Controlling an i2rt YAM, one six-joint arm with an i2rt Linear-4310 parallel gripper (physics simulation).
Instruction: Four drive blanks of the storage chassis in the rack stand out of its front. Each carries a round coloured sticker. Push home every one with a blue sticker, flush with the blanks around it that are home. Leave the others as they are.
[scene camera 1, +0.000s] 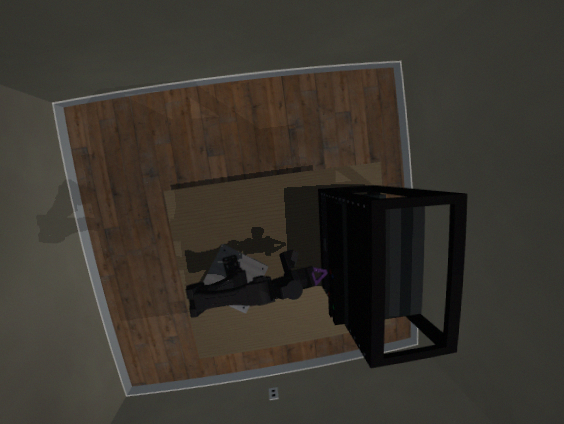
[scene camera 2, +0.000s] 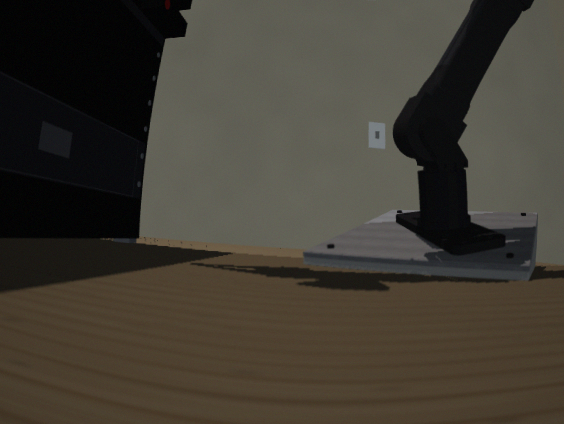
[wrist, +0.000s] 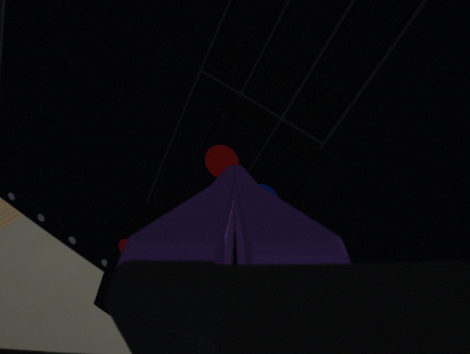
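Observation:
The black rack (scene camera 1: 378, 280) stands at the right in scene camera 1. In the wrist view the dark front of the storage chassis shows a red sticker (wrist: 220, 159) just above the fingertips, a blue sticker (wrist: 267, 190) partly hidden behind the right finger, and another red sticker (wrist: 123, 245) partly hidden at the left finger's edge. A red sticker (scene camera 2: 168, 4) also shows on a part standing out at the top of scene camera 2. My gripper (wrist: 234, 177) (scene camera 1: 326, 274) is shut and empty, its purple fingertips close to the chassis front. Whether they touch it cannot be told. How far each blank stands out is too dark to tell.
The arm's grey base plate (scene camera 1: 255, 263) (scene camera 2: 360, 250) stands on the wooden table top (scene camera 1: 240, 335) (scene camera 2: 280, 350), in front of the rack. A dark panel with a grey label (scene camera 2: 55, 139) sits low in the rack. The rack's side edge with round holes shows at the wrist view's lower left.

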